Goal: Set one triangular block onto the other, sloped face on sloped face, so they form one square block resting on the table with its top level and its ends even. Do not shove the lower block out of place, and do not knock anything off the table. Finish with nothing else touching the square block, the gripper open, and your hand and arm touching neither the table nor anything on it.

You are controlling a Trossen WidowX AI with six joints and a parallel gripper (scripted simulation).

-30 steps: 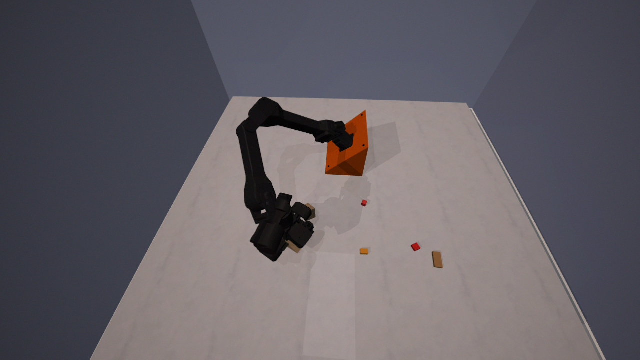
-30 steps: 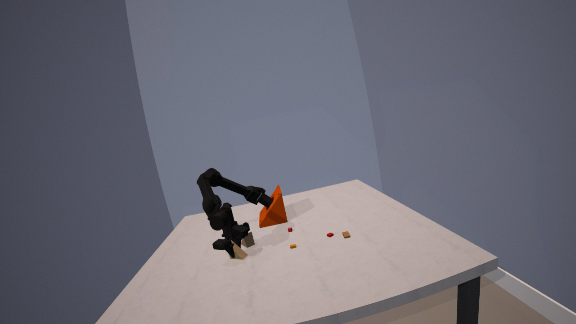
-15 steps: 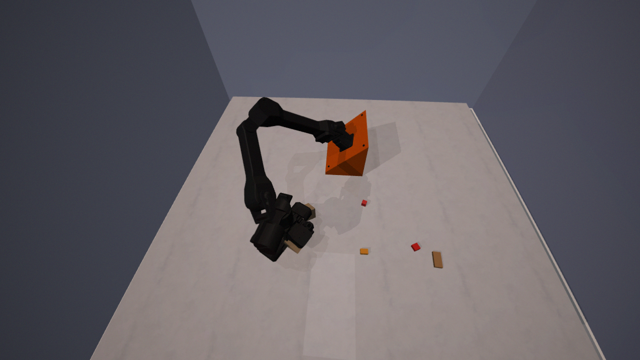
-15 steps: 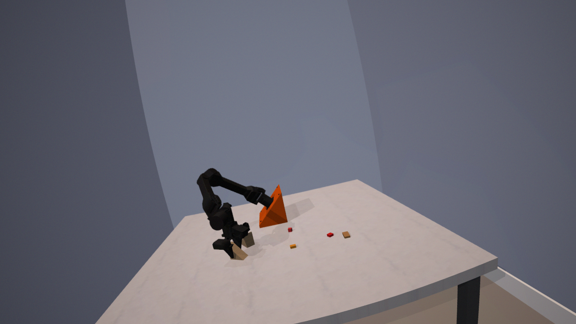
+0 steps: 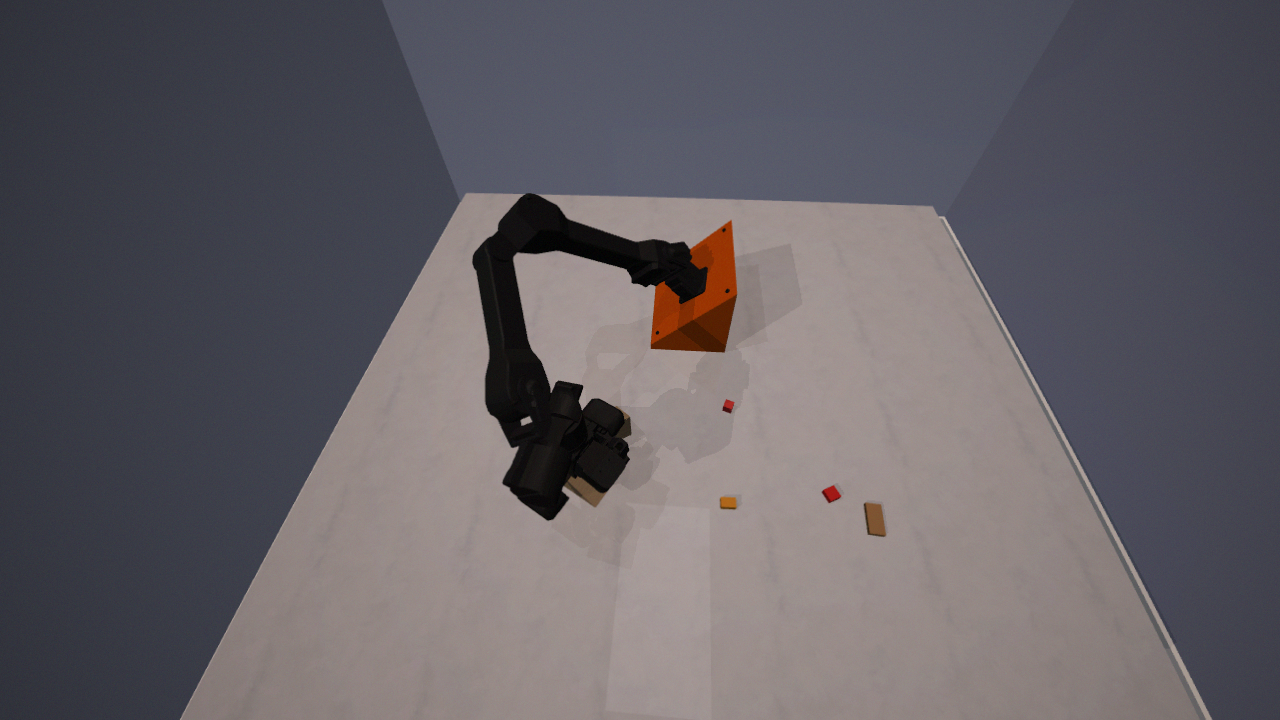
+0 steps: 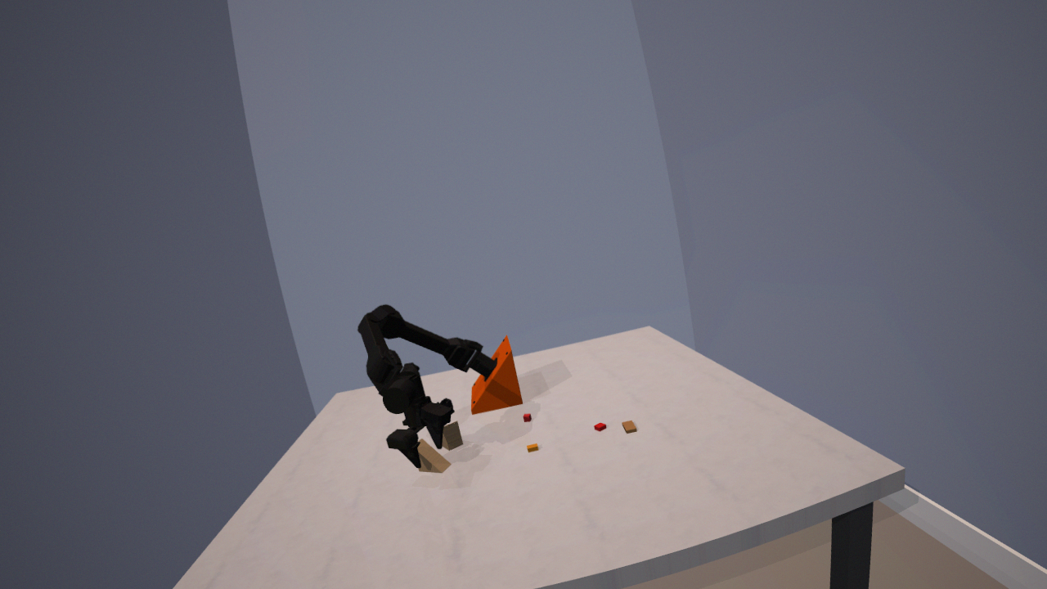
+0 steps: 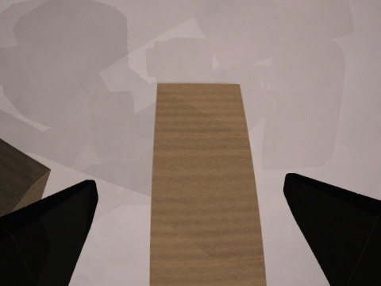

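Now: the triangular block 1 cm to the right of my gripper tip and 1 cm below it. The rest, counted from my gripper tip: small orange piece (24 cm to the left, 2 cm below); flat tan piece (47 cm to the left, 2 cm below, 1 cm behind).
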